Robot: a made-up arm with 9 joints. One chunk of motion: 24 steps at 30 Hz.
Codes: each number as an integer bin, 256 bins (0 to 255) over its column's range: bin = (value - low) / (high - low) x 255, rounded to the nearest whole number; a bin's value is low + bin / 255 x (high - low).
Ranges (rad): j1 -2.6..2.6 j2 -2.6..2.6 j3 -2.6..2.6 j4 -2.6..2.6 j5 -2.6..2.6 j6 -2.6..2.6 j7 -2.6..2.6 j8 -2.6..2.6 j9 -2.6..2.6
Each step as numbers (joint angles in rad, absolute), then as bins.
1 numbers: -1.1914 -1.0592 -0.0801 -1.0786 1.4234 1.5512 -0.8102 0.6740 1.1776
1 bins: 69 76 124 75 197 204 88 161 185
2 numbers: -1.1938 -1.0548 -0.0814 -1.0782 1.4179 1.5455 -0.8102 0.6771 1.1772
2 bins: 69 76 124 75 197 203 88 161 185
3 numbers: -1.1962 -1.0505 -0.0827 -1.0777 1.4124 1.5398 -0.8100 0.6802 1.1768
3 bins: 69 76 123 75 197 203 88 161 185
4 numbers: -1.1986 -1.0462 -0.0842 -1.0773 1.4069 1.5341 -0.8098 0.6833 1.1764
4 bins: 69 76 123 75 196 203 88 161 185
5 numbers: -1.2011 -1.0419 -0.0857 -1.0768 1.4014 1.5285 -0.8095 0.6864 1.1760
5 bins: 69 76 123 75 196 202 88 161 185
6 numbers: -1.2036 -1.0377 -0.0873 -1.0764 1.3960 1.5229 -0.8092 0.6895 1.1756
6 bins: 68 77 123 75 196 202 88 161 185
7 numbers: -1.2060 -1.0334 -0.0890 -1.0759 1.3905 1.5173 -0.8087 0.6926 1.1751
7 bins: 68 77 123 75 196 202 88 161 185
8 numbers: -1.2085 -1.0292 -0.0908 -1.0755 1.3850 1.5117 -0.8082 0.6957 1.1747
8 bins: 68 77 123 75 195 202 88 162 185
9 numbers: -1.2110 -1.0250 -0.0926 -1.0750 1.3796 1.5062 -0.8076 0.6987 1.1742
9 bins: 68 77 123 75 195 201 88 162 185
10 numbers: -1.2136 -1.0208 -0.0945 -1.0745 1.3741 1.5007 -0.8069 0.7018 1.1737
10 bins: 68 77 123 75 195 201 88 162 185
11 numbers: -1.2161 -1.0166 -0.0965 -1.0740 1.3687 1.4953 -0.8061 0.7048 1.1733
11 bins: 68 78 123 75 195 201 88 162 185
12 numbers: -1.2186 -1.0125 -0.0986 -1.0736 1.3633 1.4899 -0.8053 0.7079 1.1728
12 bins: 68 78 123 75 194 201 88 162 185
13 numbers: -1.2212 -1.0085 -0.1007 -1.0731 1.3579 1.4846 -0.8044 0.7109 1.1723
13 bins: 68 78 123 75 194 200 88 162 185
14 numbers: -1.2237 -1.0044 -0.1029 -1.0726 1.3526 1.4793 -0.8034 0.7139 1.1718
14 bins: 67 78 122 75 194 200 88 163 185
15 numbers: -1.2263 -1.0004 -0.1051 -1.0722 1.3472 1.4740 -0.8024 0.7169 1.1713
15 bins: 67 78 122 75 194 200 88 163 185
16 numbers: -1.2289 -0.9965 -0.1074 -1.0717 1.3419 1.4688 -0.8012 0.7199 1.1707
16 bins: 67 79 122 75 193 200 88 163 185
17 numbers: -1.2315 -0.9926 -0.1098 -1.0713 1.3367 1.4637 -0.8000 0.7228 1.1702
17 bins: 67 79 122 75 193 199 88 163 185
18 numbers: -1.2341 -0.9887 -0.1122 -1.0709 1.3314 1.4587 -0.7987 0.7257 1.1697
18 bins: 67 79 122 75 193 199 88 163 185
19 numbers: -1.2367 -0.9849 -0.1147 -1.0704 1.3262 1.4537 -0.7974 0.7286 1.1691
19 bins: 67 79 122 75 193 199 88 163 185
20 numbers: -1.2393 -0.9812 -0.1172 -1.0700 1.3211 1.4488 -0.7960 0.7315 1.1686
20 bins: 67 79 122 75 192 199 88 163 185
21 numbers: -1.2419 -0.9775 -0.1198 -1.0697 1.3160 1.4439 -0.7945 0.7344 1.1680
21 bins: 67 80 122 75 192 198 89 164 185
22 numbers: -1.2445 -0.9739 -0.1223 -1.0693 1.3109 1.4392 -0.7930 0.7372 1.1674
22 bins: 66 80 122 75 192 198 89 164 185
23 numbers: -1.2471 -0.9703 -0.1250 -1.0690 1.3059 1.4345 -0.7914 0.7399 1.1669
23 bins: 66 80 121 75 192 198 89 164 185
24 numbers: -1.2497 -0.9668 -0.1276 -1.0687 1.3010 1.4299 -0.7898 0.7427 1.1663
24 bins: 66 80 121 75 191 198 89 164 185
